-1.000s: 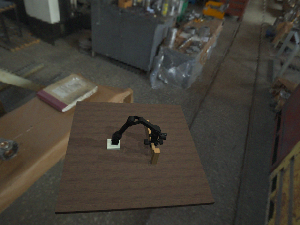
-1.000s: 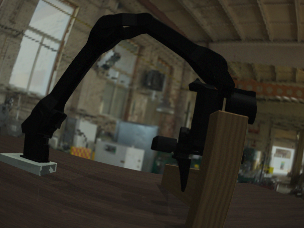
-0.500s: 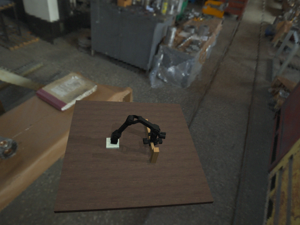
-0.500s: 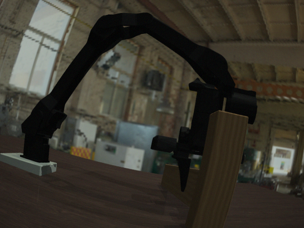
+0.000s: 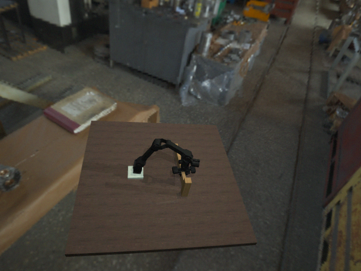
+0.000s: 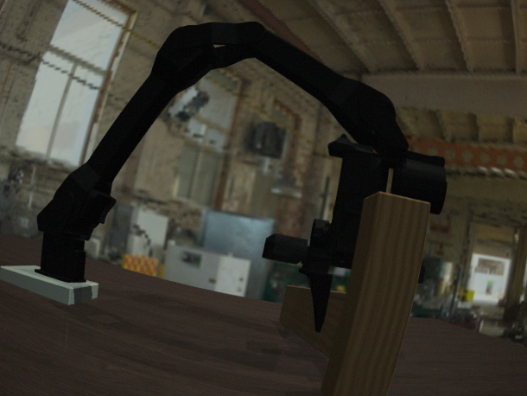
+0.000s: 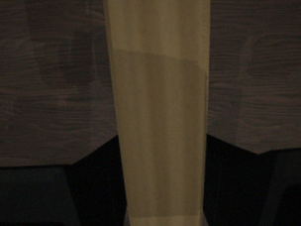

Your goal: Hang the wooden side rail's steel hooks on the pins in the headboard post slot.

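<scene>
The wooden headboard post lies 2 cm ahead of my gripper tip, 14 cm to the right of it and 4 cm above it.
</scene>
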